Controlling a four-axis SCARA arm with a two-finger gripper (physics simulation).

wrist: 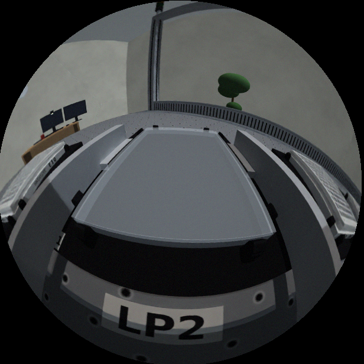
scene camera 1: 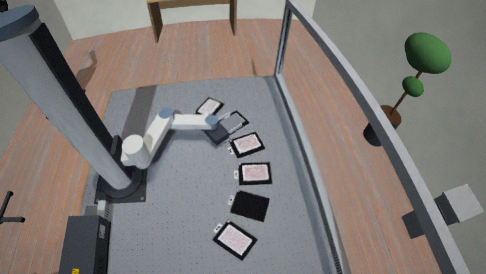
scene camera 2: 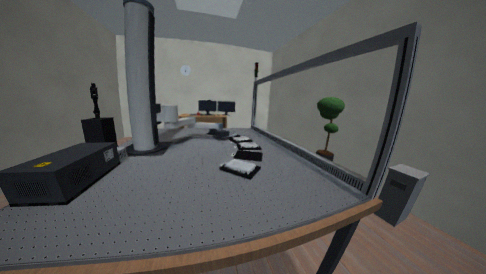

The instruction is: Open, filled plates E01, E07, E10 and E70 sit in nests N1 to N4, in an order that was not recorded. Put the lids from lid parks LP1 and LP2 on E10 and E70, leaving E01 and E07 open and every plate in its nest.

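Places are measured from the arm's base along level axes (x left, y back, z up), in millimetres.
Where they show: gripper, fingertip midpoint: (scene camera 1: pixel 235 119) (scene camera 2: pixel 232 133); arm's base at its link origin: (scene camera 1: pixel 122 178) (scene camera 2: pixel 146 149).
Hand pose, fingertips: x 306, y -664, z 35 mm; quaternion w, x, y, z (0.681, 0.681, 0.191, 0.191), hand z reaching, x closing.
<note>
Each offset is from my fingertips to the top centre of the thing.
My gripper (scene camera 1: pixel 233 123) (wrist: pixel 179 132) is low over lid park LP2 (wrist: pixel 180 272), one finger along each long side of the clear grey lid (wrist: pixel 172 197). It looks shut on that lid, which lies flat and level; finger contact is partly hidden. In scene camera 1, the N1 plate @[dz +4, dx +120, dy +150 mm] (scene camera 1: pixel 209 106) is beyond LP2, and the N2 plate @[dz +4, dx -176, dy -41 mm] (scene camera 1: pixel 246 144), N3 plate @[dz +4, dx -358, dy -52 mm] (scene camera 1: pixel 255 173) and N4 plate @[dz +6, dx -682, dy +97 mm] (scene camera 1: pixel 235 239) are nearer. LP1 @[dz -3, dx -525, dy +1 mm] (scene camera 1: pixel 250 206) looks plain black, with no lid visible. The left plate (wrist: pixel 27 180) in the wrist view reads E10; the other codes are unreadable.
The N1 and N2 plates stand close outside the fingers. The column (scene camera 1: pixel 75 115) (scene camera 2: pixel 140 75) and a dark control box (scene camera 1: pixel 85 245) (scene camera 2: pixel 62 170) are at the left. A framed clear guard (scene camera 1: pixel 306 145) (scene camera 2: pixel 404 100) runs along the right side of the table.
</note>
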